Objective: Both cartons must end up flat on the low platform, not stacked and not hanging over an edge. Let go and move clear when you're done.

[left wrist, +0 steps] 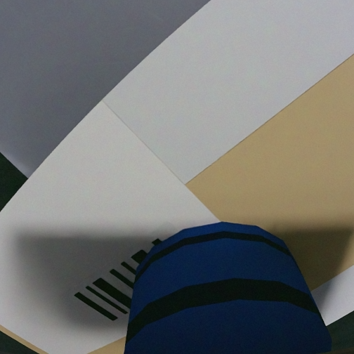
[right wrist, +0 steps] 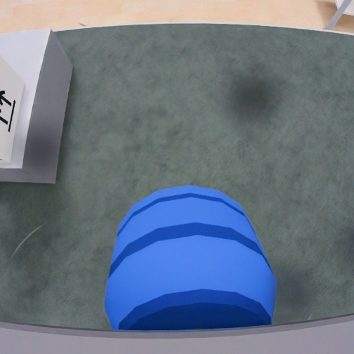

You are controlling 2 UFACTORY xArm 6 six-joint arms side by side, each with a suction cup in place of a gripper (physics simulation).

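Note:
A white and tan carton [left wrist: 150,150] with a barcode fills much of the left wrist view, top face up. The grey platform [left wrist: 75,60] lies below it at the upper left; the carton covers part of its edge. The left suction cup [left wrist: 227,280], blue, is close over the carton's top; its lip is hidden, so I cannot tell whether it touches or grips. In the right wrist view, part of a carton [right wrist: 12,120] with black marks rests on a grey block [right wrist: 35,90] at the left. The right suction cup [right wrist: 190,255] hangs over the mat beside that block, with no carton at it.
Dark green mat [left wrist: 7,187] [right wrist: 165,115] shows around the platform and block. A pale wooden floor [right wrist: 150,11] lies beyond the mat's far edge. Part of a grey-white object [right wrist: 345,10] shows at the top right of the right wrist view.

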